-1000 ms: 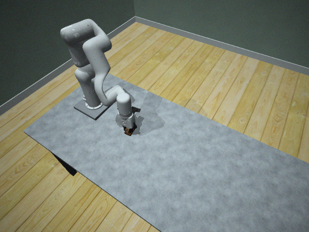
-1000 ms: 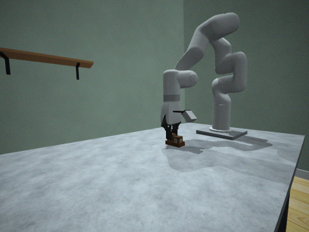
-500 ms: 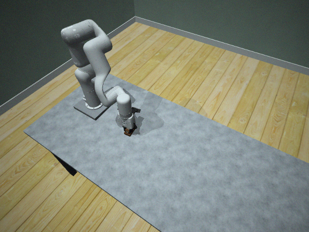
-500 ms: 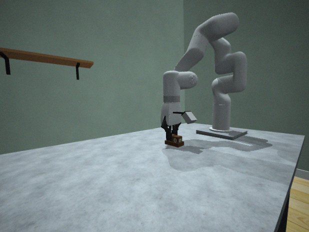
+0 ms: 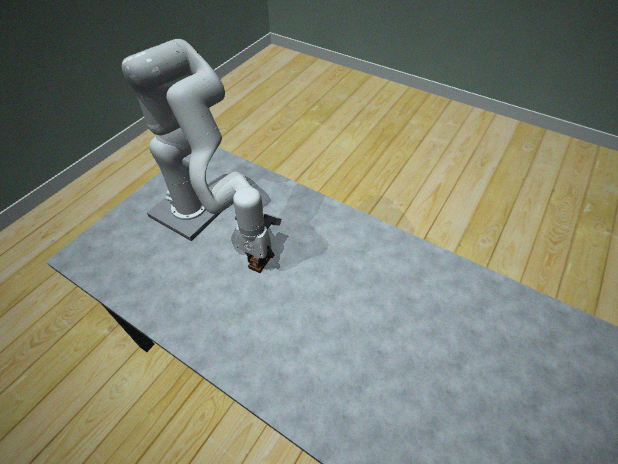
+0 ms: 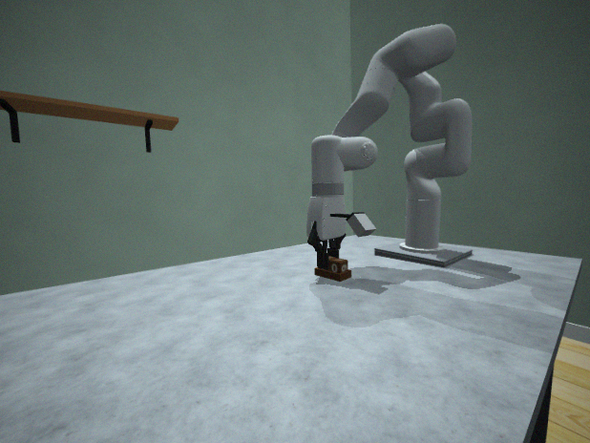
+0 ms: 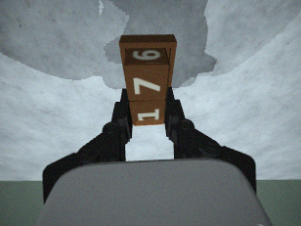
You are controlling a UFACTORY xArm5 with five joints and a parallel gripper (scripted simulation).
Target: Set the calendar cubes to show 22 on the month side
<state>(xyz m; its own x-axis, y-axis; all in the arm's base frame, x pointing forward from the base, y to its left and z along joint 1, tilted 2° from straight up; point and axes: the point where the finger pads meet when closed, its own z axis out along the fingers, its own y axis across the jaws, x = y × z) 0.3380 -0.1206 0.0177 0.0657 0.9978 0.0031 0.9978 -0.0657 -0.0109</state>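
Now: hand 10 mm above the date cube. Also, from my hand: brown calendar tray (10 mm to the left, 30 mm below).
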